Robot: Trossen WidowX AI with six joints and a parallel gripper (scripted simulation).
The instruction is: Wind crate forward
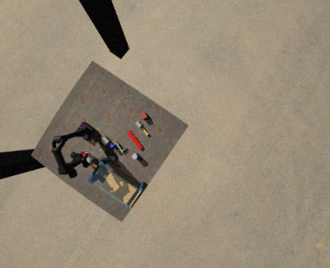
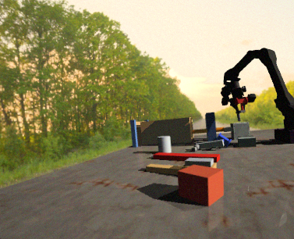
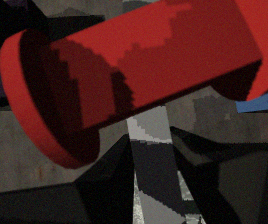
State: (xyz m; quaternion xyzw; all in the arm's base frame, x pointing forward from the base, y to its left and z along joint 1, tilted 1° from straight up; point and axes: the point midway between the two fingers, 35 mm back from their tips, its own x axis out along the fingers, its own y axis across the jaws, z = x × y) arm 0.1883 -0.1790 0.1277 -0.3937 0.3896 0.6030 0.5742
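Right now the red knob is 5 cm above my gripper tip and 2 cm to the left of it. From my gripper tip the other things lie so: winch handle with red grip (2 cm above, 1 cm to the right); then dark block (19 cm to the left, 13 cm below, 3 cm ahead); then winch (11 cm below, 8 cm to the right, 1 cm behind).
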